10 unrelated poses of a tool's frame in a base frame.
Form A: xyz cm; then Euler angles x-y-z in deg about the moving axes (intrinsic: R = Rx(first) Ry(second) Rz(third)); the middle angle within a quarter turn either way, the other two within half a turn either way.
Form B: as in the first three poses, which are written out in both.
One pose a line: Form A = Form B
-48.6 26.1 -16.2 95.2 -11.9 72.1 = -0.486 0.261 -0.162 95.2 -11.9 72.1
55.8 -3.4 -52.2 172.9 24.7 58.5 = 0.558 -0.034 -0.522 172.9 24.7 58.5
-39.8 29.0 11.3 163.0 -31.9 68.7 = -0.398 0.290 0.113 163.0 -31.9 68.7
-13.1 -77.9 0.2 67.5 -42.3 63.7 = -0.131 -0.779 0.002 67.5 -42.3 63.7
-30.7 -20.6 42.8 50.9 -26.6 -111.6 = -0.307 -0.206 0.428 50.9 -26.6 -111.6
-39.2 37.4 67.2 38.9 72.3 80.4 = -0.392 0.374 0.672 38.9 72.3 80.4
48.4 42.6 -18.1 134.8 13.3 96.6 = 0.484 0.426 -0.181 134.8 13.3 96.6
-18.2 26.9 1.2 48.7 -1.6 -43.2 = -0.182 0.269 0.012 48.7 -1.6 -43.2
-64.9 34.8 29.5 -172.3 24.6 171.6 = -0.649 0.348 0.295 -172.3 24.6 171.6
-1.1 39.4 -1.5 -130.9 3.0 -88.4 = -0.011 0.394 -0.015 -130.9 3.0 -88.4
